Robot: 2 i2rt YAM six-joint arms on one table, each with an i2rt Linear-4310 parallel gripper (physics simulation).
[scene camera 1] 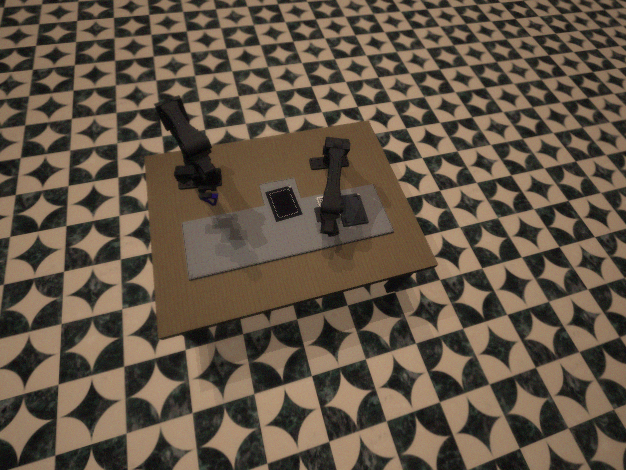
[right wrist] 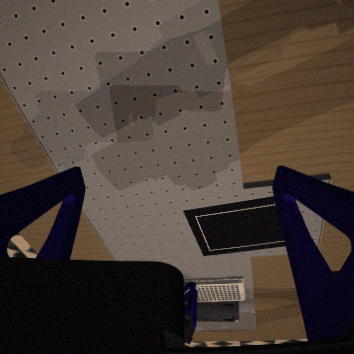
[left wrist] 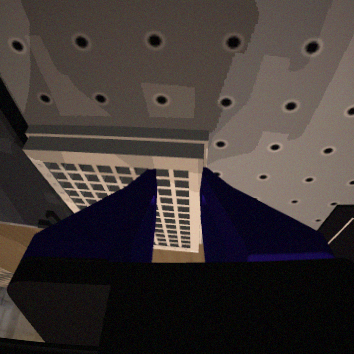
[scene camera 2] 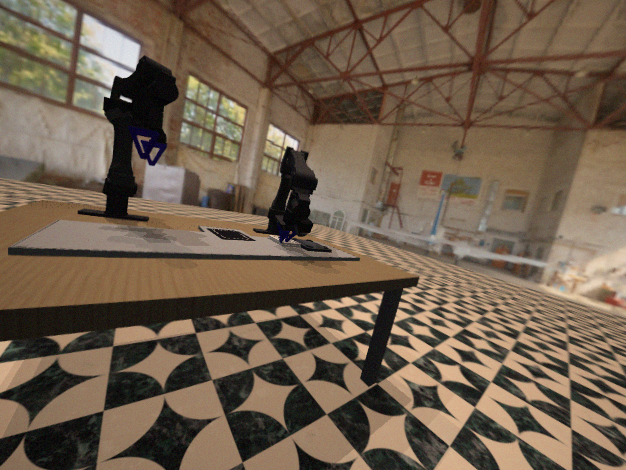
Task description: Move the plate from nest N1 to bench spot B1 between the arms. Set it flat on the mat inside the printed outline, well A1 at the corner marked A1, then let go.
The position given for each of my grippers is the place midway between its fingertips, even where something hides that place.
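A black outlined pad (scene camera 1: 284, 205) is visible. My right gripper (scene camera 2: 147, 162) is open and empty, holding nothing. My left gripper (left wrist: 177, 177) grips a white well plate (right wrist: 230, 288). The right wrist view also includes my right gripper (right wrist: 178, 176) and the pad (right wrist: 253, 224).
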